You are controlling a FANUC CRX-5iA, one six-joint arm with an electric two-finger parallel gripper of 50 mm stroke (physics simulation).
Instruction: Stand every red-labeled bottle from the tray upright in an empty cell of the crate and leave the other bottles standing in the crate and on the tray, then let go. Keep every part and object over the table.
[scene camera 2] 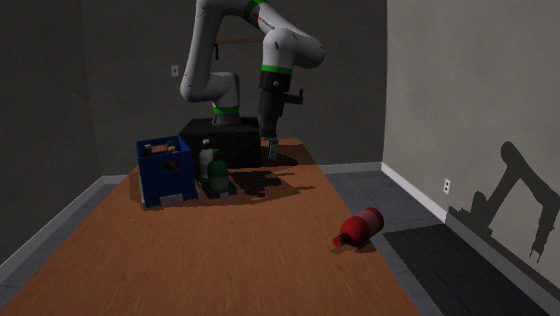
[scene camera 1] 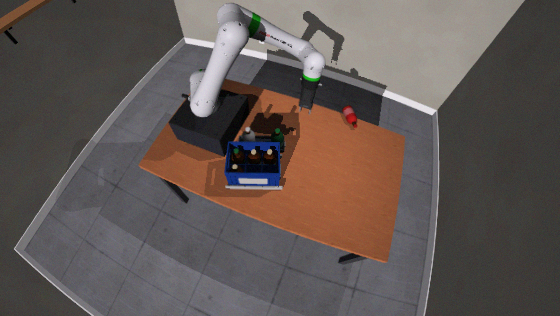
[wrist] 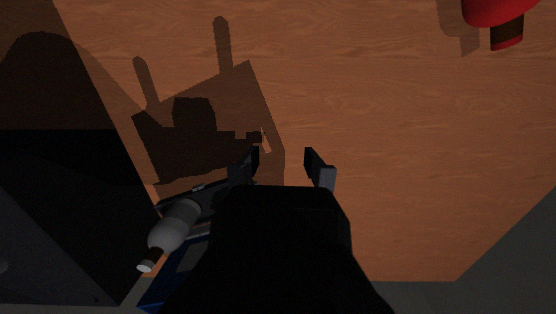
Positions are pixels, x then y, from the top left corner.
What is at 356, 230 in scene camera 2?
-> A red-labeled bottle.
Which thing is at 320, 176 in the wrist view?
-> My gripper.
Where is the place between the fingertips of my gripper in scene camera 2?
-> At 271, 156
